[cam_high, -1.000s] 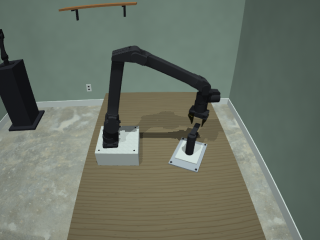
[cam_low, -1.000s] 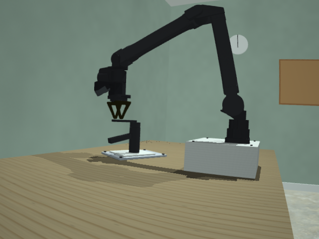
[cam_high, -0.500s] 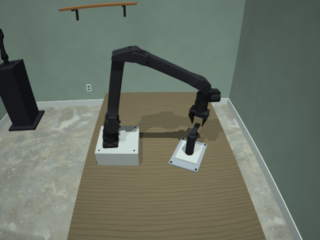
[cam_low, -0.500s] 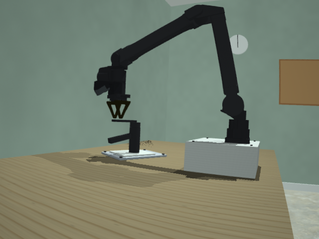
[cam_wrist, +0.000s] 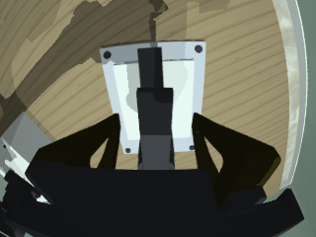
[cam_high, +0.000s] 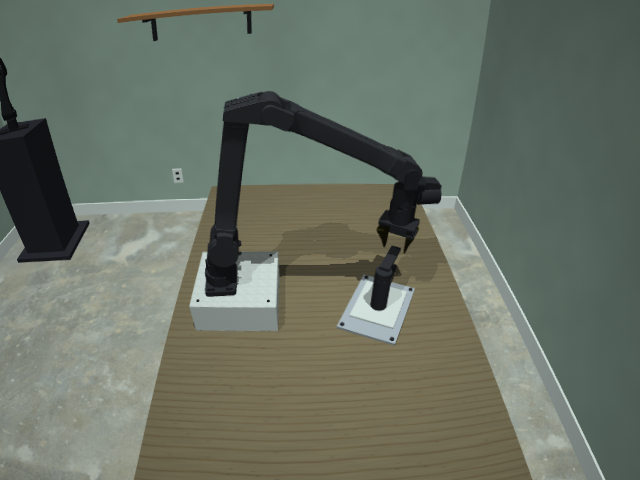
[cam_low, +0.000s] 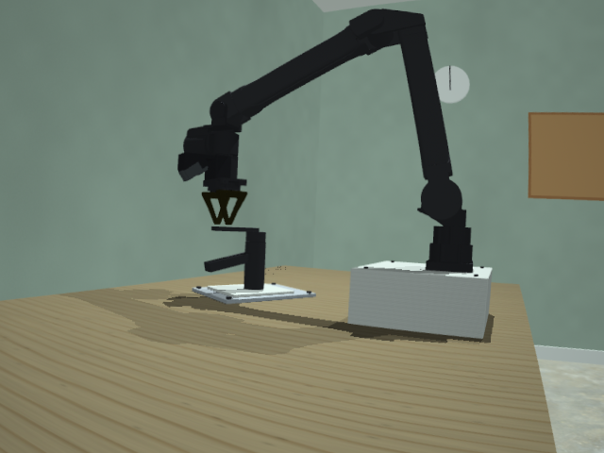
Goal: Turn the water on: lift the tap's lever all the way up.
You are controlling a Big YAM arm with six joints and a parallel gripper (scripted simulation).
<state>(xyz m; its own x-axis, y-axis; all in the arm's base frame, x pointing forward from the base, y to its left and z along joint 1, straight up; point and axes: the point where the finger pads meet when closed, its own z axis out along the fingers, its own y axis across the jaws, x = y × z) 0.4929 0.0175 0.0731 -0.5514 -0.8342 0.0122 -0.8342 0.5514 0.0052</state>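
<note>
Now: hand 3 cm to the left of the lever, 2 cm past it and 2 cm above it. Round my hand: black tap: 7 cm below, 5 cm to the right, 3 cm behind.
</note>
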